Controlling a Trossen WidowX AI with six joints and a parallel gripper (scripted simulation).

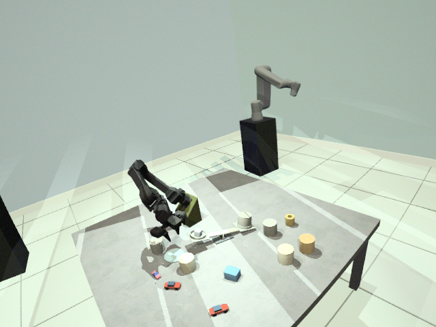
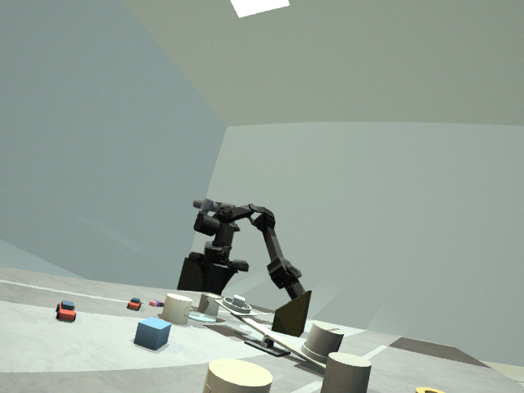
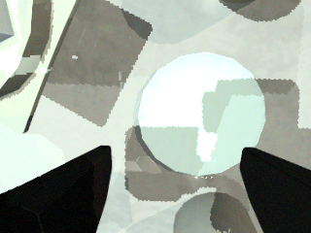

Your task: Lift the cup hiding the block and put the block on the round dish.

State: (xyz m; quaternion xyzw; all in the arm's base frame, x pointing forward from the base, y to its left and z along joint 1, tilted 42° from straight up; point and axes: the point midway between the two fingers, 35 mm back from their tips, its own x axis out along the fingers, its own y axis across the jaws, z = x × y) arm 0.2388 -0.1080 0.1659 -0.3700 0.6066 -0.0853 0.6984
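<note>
The grey block lies 20 mm ahead of my gripper tip, 120 mm to the left of it and 10 mm below it. Round my gripper tip: blue cube 290 mm ahead, 120 mm to the left, 80 mm below; small balance 40 mm ahead, 240 mm to the left, 60 mm below; round dish 20 mm to the right, 100 mm below.
</note>
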